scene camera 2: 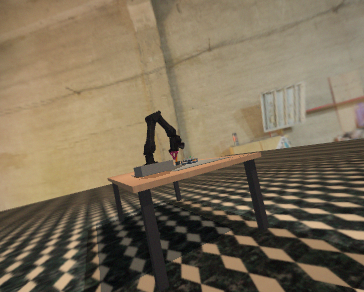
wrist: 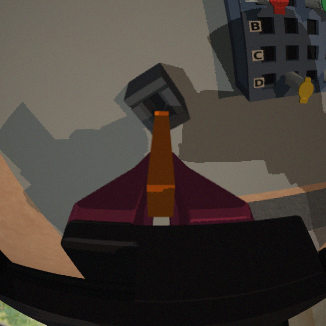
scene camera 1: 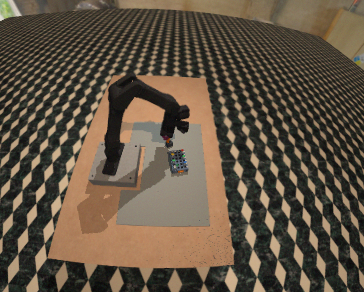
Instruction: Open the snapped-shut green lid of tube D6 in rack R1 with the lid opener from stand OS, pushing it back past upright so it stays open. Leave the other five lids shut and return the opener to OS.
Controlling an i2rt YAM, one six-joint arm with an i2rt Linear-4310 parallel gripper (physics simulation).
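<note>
My gripper has its grip on an orange-handled tool, though the tool is still resting on a dark grey block. There's a grey mat here as well.
</note>
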